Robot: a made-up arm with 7 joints. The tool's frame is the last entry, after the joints. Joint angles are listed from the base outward.
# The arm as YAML. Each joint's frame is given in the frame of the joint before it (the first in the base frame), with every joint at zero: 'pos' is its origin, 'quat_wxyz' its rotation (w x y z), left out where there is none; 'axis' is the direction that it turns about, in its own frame. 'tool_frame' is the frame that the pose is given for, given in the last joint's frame.
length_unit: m
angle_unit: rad
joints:
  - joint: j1
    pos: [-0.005, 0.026, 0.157]
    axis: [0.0, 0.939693, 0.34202]
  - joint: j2
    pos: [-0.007, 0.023, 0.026]
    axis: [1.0, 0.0, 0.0]
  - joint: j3
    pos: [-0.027, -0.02, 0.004]
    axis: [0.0, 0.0, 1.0]
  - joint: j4
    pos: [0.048, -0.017, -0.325]
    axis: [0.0, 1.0, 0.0]
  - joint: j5
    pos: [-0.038, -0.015, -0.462]
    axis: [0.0, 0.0, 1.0]
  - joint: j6
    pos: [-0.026, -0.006, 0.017]
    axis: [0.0, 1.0, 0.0]
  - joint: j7
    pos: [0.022, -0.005, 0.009]
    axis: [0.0, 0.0, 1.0]
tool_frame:
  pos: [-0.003, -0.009, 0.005]
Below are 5 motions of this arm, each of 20 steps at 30 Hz.
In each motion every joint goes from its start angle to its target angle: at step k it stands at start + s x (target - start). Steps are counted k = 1, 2, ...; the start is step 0. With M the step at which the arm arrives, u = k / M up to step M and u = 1 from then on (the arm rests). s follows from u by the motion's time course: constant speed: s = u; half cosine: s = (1 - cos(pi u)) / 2; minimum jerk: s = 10 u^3 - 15 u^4 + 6 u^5.
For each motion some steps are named. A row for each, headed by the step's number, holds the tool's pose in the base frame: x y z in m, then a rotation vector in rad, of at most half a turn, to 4 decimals.
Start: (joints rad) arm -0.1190 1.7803 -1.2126 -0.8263 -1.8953 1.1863 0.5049
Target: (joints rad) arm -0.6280 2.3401 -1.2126 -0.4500 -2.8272 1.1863 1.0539
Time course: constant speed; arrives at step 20
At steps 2, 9, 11, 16, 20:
2: 0.1240 0.7950 0.0476 -1.8586 -0.5393 1.9218
9: 0.1129 0.8155 0.2638 -1.6274 -0.6924 1.8434
11: 0.0957 0.8120 0.3229 -1.5662 -0.7592 1.8415
16: 0.0264 0.7873 0.4565 -1.4337 -0.9637 1.8708
20: -0.0536 0.7527 0.5428 -1.3552 -1.1600 1.9250

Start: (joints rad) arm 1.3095 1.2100 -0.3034 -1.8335 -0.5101 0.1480 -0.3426
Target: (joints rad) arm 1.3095 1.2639 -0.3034 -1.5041 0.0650 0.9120 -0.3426
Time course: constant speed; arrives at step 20
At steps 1, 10, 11, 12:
1: -0.2018 0.2830 -0.2600 0.2310 0.0158 -1.7100
10: -0.2383 0.3348 -0.2602 0.3496 0.5272 -1.4139
11: -0.2422 0.3409 -0.2597 0.3597 0.5835 -1.3782
12: -0.2461 0.3470 -0.2590 0.3692 0.6396 -1.3418

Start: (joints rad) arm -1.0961 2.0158 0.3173 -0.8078 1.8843 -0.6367 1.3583
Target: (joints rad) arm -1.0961 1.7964 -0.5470 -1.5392 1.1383 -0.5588 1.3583
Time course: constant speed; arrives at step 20
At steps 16, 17, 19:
16: 0.3815 0.3554 0.5109 -1.3553 -2.3449 -0.1769
17: 0.3981 0.3430 0.4896 -1.3186 -2.2849 -0.1960
19: 0.4274 0.3175 0.4441 -1.2541 -2.1625 -0.2377

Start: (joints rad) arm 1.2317 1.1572 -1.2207 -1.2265 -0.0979 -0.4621 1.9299
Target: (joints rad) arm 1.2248 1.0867 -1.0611 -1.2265 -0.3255 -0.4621 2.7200
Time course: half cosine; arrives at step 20
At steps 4, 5, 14, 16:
4: -0.5865 0.2099 -0.0851 -0.2445 0.7814 1.0370
5: -0.5846 0.2097 -0.0890 -0.2356 0.7832 1.0668
14: -0.5598 0.2090 -0.1362 -0.1185 0.8018 1.4454
16: -0.5554 0.2092 -0.1438 -0.0977 0.8040 1.5102

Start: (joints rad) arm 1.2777 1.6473 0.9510 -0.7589 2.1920 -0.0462 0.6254
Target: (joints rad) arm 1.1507 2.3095 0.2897 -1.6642 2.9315 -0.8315 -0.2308
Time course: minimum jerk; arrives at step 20
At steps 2, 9, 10, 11, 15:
2: 0.1173 0.7483 0.2618 0.2116 -1.8658 1.4722
9: 0.3299 0.6137 0.1494 0.1229 -1.7203 1.0392
10: 0.3575 0.5739 0.1186 0.1239 -1.6778 0.9648
11: 0.3763 0.5335 0.0876 0.1356 -1.6314 0.8976
15: 0.3804 0.4104 -0.0057 0.2548 -1.4500 0.7061

